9 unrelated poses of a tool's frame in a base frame.
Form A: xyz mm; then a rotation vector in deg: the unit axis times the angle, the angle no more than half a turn.
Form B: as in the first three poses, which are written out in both.
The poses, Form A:
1: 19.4 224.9 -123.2 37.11 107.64 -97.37
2: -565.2 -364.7 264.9 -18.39 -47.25 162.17
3: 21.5 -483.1 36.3 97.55 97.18 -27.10
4: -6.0 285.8 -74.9 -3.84 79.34 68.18
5: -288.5 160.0 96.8 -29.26 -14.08 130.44
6: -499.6 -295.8 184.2 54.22 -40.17 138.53
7: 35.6 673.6 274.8 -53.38 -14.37 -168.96
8: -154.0 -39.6 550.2 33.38 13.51 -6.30
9: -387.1 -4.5 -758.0 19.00 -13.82 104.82
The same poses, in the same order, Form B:
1: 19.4 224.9 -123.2 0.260 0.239 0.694 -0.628
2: -565.2 -364.7 264.9 0.088 -0.108 -0.277 0.951
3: 21.5 -483.1 36.3 0.339 0.654 0.651 -0.182
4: -6.0 285.8 -74.9 0.611 -0.029 0.600 0.516
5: -288.5 160.0 96.8 0.387 -0.201 -0.097 0.895
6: -499.6 -295.8 184.2 0.224 0.343 -0.254 0.876
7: 35.6 673.6 274.8 0.019 -0.300 -0.081 -0.950
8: -154.0 -39.6 550.2 0.950 0.286 0.116 -0.054
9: -387.1 -4.5 -758.0 0.592 0.143 -0.104 0.787
